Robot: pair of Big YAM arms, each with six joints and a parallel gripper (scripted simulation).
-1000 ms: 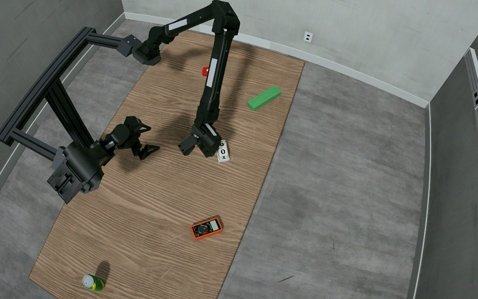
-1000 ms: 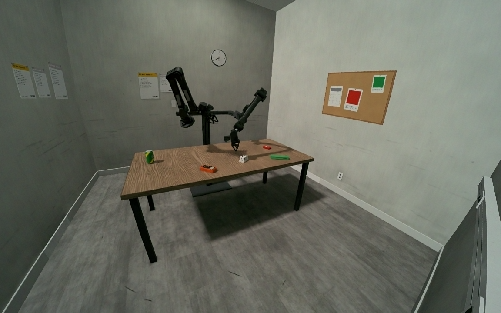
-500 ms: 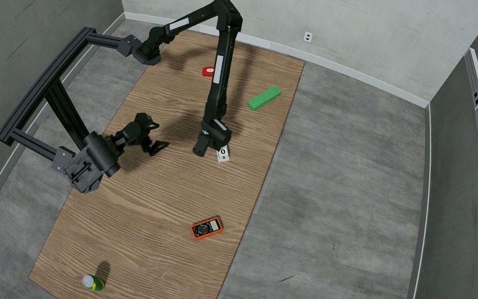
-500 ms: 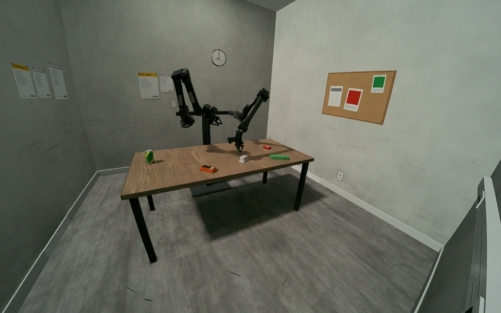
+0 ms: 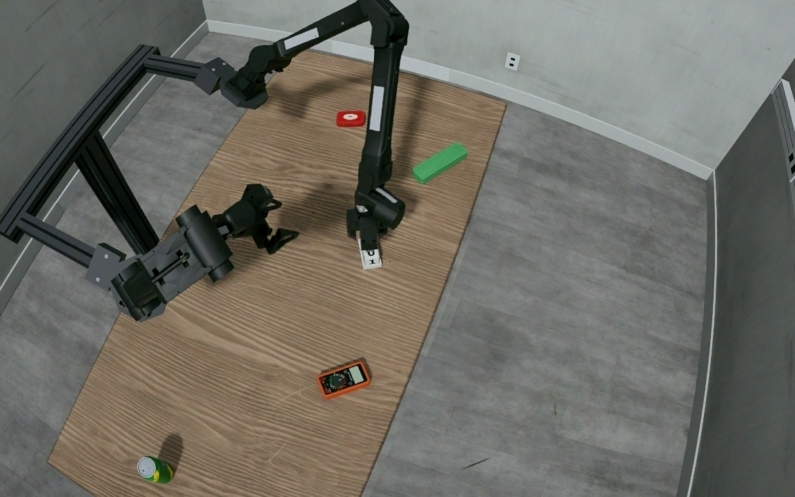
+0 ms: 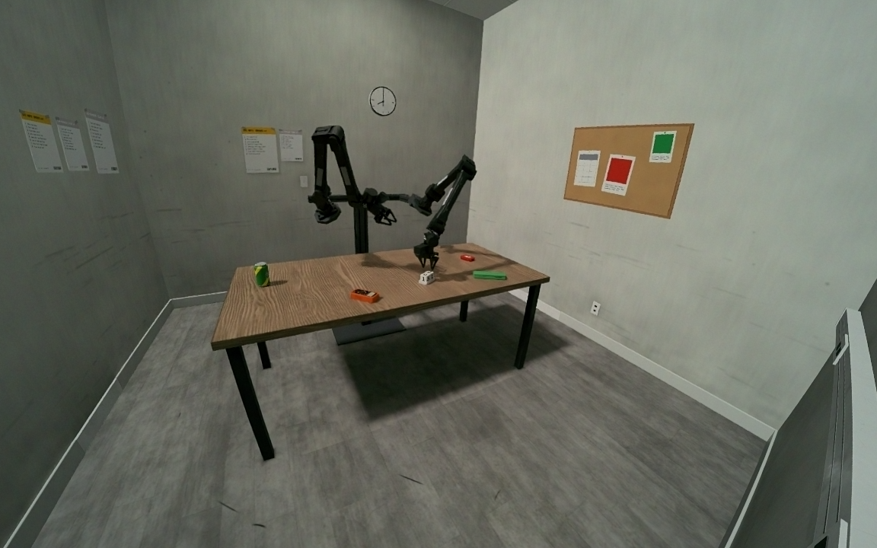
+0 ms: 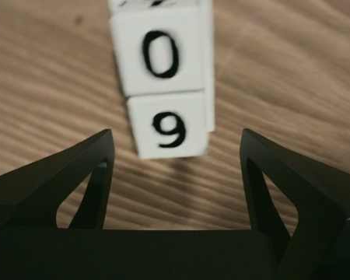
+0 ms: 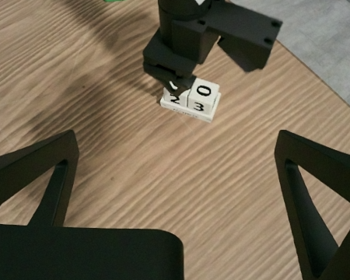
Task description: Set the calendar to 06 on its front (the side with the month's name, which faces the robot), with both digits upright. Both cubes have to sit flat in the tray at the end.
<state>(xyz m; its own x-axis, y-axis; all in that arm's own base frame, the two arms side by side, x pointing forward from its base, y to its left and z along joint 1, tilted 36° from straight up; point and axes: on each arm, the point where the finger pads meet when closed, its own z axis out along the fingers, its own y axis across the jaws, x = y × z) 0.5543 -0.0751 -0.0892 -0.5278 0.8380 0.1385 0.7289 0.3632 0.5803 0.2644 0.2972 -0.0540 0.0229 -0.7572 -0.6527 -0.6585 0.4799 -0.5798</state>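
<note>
My left hand is 7 cm above the white tray, 1 cm to the left of it and 1 cm short of it. Round my left hand: orange multimeter 40 cm to the right, 6 cm below, 4 cm ahead; then red case 46 cm to the left, 19 cm behind, 6 cm below.
</note>
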